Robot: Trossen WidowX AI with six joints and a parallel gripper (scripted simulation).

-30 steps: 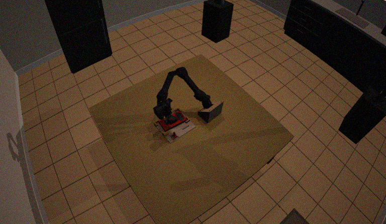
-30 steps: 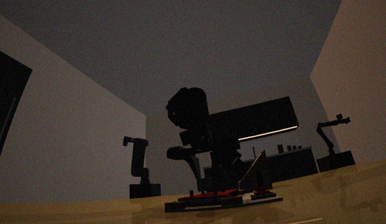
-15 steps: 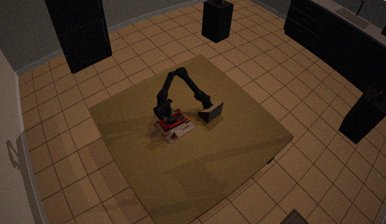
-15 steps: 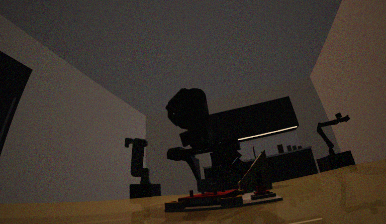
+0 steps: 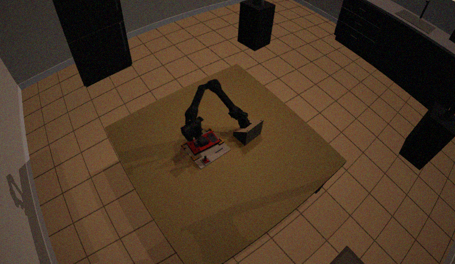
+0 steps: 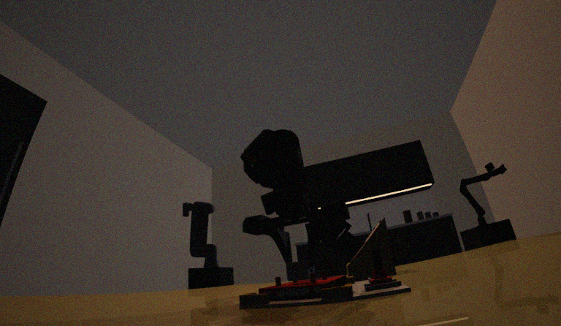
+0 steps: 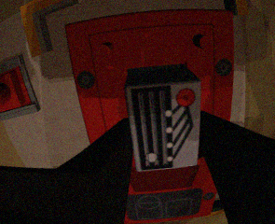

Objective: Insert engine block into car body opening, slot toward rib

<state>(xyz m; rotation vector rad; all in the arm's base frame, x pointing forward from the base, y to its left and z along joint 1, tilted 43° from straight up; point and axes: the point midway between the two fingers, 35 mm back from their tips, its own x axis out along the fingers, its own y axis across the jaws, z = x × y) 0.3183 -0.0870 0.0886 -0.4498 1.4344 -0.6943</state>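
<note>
Now: gripper tip 1 cm above the engine block. Round my gripper tip: grey baseplate (4 cm below, 3 cm to the left, 2 cm behind).
</note>
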